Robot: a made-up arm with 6 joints. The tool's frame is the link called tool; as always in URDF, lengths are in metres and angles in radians. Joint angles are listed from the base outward. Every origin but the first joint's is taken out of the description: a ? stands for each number. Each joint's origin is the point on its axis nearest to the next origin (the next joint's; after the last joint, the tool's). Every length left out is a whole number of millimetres.
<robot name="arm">
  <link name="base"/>
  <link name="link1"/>
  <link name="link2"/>
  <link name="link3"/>
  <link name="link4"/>
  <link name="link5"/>
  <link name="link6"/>
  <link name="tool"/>
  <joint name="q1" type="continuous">
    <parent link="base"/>
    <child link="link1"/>
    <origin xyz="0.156 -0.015 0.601" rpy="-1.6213 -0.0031 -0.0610"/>
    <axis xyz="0 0 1"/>
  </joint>
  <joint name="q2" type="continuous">
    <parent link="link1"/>
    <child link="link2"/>
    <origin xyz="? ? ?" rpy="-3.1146 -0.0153 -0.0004"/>
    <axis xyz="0 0 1"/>
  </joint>
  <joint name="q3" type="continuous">
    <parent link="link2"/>
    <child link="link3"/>
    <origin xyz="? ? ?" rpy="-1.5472 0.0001 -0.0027"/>
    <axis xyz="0 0 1"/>
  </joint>
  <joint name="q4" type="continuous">
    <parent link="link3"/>
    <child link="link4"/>
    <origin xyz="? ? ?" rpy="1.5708 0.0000 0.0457"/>
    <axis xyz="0 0 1"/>
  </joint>
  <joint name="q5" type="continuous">
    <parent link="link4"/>
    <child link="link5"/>
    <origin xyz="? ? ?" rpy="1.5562 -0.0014 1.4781"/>
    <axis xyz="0 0 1"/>
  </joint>
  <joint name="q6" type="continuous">
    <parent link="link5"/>
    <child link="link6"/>
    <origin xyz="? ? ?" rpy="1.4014 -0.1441 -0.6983"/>
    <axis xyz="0 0 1"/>
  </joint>
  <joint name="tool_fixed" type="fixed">
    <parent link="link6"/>
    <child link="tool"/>
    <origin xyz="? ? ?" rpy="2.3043 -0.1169 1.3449"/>
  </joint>
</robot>
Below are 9 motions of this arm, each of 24 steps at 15 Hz.
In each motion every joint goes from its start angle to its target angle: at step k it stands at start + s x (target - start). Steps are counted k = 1, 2, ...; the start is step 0. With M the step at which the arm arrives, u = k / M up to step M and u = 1 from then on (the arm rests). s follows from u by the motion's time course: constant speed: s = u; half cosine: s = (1 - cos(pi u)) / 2; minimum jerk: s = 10 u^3 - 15 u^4 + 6 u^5.
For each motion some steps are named. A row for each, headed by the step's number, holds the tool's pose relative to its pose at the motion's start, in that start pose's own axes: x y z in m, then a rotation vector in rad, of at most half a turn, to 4 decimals.
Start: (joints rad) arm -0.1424 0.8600 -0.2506 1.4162 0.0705 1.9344
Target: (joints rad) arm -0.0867 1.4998 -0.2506 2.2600 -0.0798 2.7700
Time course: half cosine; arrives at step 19
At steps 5, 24:
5: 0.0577 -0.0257 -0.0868 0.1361 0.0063 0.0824
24: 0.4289 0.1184 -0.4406 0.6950 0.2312 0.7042

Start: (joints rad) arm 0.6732 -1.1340 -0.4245 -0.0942 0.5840 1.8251
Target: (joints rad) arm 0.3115 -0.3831 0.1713 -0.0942 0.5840 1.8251
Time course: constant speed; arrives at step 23
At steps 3, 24:
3: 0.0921 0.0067 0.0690 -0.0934 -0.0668 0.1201
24: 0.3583 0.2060 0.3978 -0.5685 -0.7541 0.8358

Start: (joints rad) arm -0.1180 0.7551 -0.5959 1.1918 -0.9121 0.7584
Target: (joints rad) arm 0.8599 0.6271 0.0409 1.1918 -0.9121 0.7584
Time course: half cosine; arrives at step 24
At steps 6, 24:
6: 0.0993 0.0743 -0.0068 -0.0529 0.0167 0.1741
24: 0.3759 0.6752 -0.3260 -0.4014 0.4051 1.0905

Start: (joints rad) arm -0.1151 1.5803 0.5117 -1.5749 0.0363 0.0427
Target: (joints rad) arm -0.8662 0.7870 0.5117 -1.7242 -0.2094 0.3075
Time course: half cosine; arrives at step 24
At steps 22, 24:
22: -0.2679 0.1260 0.1738 -0.2537 0.3367 -0.1393
24: -0.2712 0.1298 0.1750 -0.2585 0.3421 -0.1420

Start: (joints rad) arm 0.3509 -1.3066 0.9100 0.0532 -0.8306 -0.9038
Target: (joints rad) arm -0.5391 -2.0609 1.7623 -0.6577 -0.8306 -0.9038
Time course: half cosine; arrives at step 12
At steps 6, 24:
6: 0.4279 0.0622 -0.2465 0.1805 -0.1468 0.4921
24: 0.8774 0.3216 -0.4118 0.2715 -0.1741 1.0425

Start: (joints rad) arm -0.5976 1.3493 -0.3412 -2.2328 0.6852 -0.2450
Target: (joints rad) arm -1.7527 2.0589 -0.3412 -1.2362 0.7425 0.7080
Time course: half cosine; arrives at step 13
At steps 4, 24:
4: 0.1609 -0.1541 -0.1346 0.0035 -0.2568 0.3150
24: 0.8706 0.0693 0.0015 -0.0804 -0.9762 1.6284

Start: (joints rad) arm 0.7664 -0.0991 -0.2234 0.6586 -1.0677 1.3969
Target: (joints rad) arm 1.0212 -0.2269 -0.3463 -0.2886 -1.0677 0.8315
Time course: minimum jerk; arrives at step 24
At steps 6, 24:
6: 0.0349 0.0430 0.1022 -0.1419 -0.0304 0.0638
24: 0.3155 0.9286 0.5650 -1.2709 0.0271 0.7835

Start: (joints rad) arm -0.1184 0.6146 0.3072 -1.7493 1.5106 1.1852
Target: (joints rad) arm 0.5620 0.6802 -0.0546 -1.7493 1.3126 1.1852
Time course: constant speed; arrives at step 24
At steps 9, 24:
9: -0.1570 0.1411 -0.0027 0.1013 0.1504 -0.1717
24: -0.3467 0.4135 0.0289 0.2979 0.3893 -0.4418

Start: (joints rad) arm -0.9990 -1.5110 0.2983 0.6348 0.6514 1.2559
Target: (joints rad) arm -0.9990 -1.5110 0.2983 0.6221 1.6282 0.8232
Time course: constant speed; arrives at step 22
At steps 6, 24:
6: 0.1843 -0.0198 -0.0863 0.1062 0.0964 0.2301
24: 0.5332 0.1490 -0.4601 0.5262 0.3118 0.7753

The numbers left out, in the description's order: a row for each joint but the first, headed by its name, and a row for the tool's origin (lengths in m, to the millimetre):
q2: 0.049 -0.431 0.000
q3: 0.053 0.190 0.000
q4: 0.058 -0.204 0.000
q5: -0.192 0.005 0.000
q6: 0.400 0.561 0.000
tool: -0.291 0.010 0.000

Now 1 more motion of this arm.
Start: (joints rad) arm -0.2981 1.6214 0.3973 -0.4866 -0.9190 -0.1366
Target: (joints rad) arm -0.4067 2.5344 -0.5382 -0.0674 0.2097 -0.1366
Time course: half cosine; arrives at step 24
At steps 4, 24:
4: -0.1204 0.0284 -0.0418 0.0623 -0.0124 -0.1267
24: -0.3069 1.2909 -0.8668 0.7912 -1.2422 -1.5653

